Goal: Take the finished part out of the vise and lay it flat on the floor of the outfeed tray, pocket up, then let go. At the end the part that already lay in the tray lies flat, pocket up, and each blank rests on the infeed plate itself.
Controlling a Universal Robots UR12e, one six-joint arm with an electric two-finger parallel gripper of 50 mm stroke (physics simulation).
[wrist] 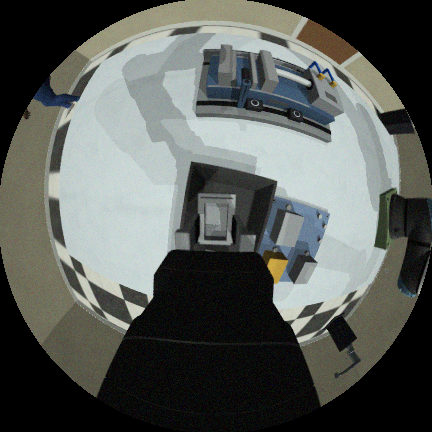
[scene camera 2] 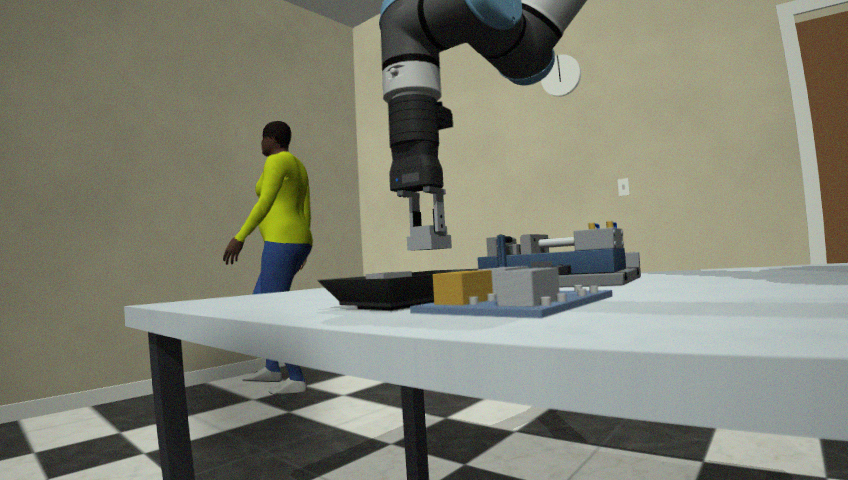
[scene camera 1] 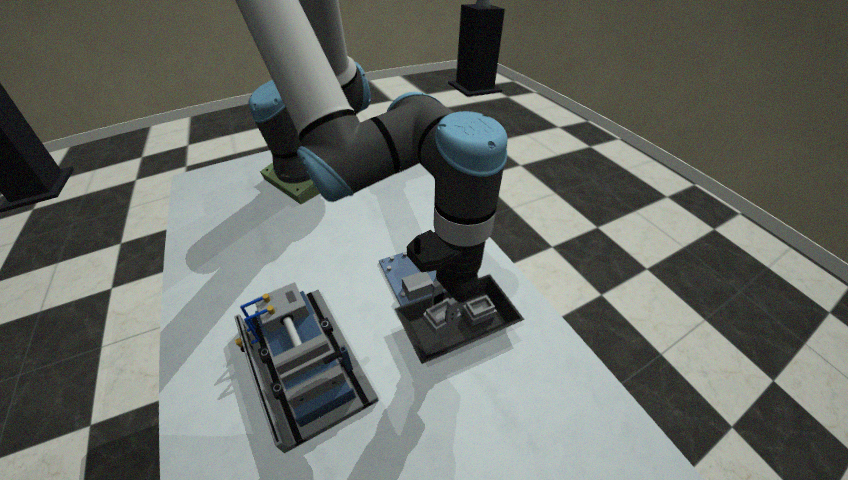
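Pixels of known places: gripper, fingertip midpoint: [wrist: 215, 222] [scene camera 2: 427, 233] [scene camera 1: 443, 312]; arm's base at its link origin: [wrist: 393, 216].
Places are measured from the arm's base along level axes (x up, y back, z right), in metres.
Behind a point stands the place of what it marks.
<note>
My gripper [scene camera 1: 446, 302] {y -0.733, x 0.044, z -0.150 m} [scene camera 2: 427, 229] {y -0.733, x 0.044, z -0.150 m} [wrist: 215, 222] {y -0.733, x 0.044, z -0.150 m} is shut on the finished part [scene camera 1: 439, 312] {y -0.728, x 0.040, z -0.144 m} [scene camera 2: 429, 238] {y -0.710, x 0.034, z -0.173 m} [wrist: 216, 220] {y -0.732, x 0.040, z -0.148 m}, a grey block held about level, pocket up. It hangs above the rim of the black outfeed tray [scene camera 1: 434, 344] {y -0.745, x -0.045, z -0.129 m} [scene camera 2: 410, 291] {y -0.659, x -0.034, z -0.271 m} [wrist: 261, 200] {y -0.662, x -0.029, z -0.118 m}, apart from it. The other part [scene camera 1: 479, 307] {y -0.714, x -0.024, z -0.252 m} lies flat in the tray, pocket up; the wrist view does not show it clearly. The vise [scene camera 1: 306, 334] {y -0.650, x 0.003, z 0.108 m} [scene camera 2: 586, 259] {y -0.582, x -0.013, z 0.086 m} [wrist: 295, 97] {y -0.637, x 0.003, z 0.090 m} has no part between its jaws. A grey blank [scene camera 1: 418, 285] {y -0.611, x -0.013, z -0.151 m} [scene camera 2: 523, 287] [wrist: 287, 227] {y -0.606, x -0.013, z -0.151 m}, an orange blank [scene camera 2: 462, 287] {y -0.576, x -0.029, z -0.272 m} [wrist: 276, 266] {y -0.597, x -0.013, z -0.230 m} and another grey blank [wrist: 303, 270] {y -0.521, x -0.013, z -0.236 m} stand on the infeed plate.
The blue infeed plate [scene camera 1: 389, 275] {y -0.528, x -0.049, z -0.110 m} [scene camera 2: 580, 301] {y -0.468, x -0.052, z -0.203 m} [wrist: 312, 240] {y -0.499, x -0.049, z -0.176 m} with its small pins is right beside the tray. Blue fittings [scene camera 1: 257, 306] {y -0.573, x 0.038, z 0.186 m} [wrist: 320, 70] {y -0.600, x 0.054, z 0.172 m} rise from the vise's end. A person [scene camera 2: 285, 202] in a yellow top stands beyond the table [scene camera 2: 357, 339] {y -0.581, x -0.064, z -0.420 m}.
</note>
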